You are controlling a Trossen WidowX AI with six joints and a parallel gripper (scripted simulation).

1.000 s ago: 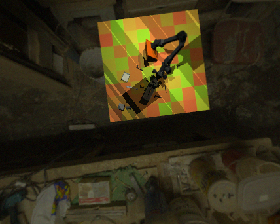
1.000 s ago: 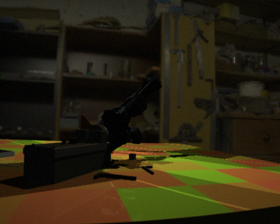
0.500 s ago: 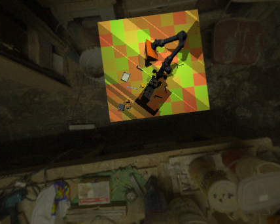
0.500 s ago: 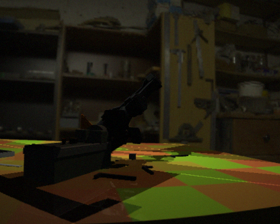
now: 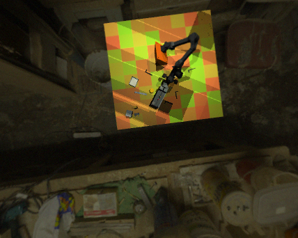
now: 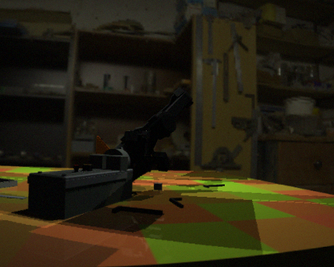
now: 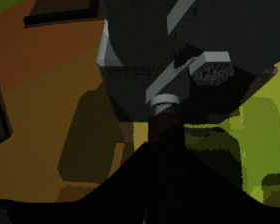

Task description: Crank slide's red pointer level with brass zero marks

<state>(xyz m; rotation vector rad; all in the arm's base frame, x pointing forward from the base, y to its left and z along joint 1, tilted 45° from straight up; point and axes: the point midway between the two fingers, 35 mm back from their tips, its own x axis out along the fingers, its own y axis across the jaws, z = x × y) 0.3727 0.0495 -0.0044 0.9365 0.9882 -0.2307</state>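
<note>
Right now my gripper tip is 3 cm below the brown crank handle, 1 cm to the right of it and 1 cm past it. Also, from my gripper tip: yellow disc (18 cm to the right, 4 cm ahead, 3 cm below); then red pointer (17 cm ahead, 12 cm to the right, 5 cm above); then small cube (11 cm to the left, 10 cm behind, 3 cm below).
</note>
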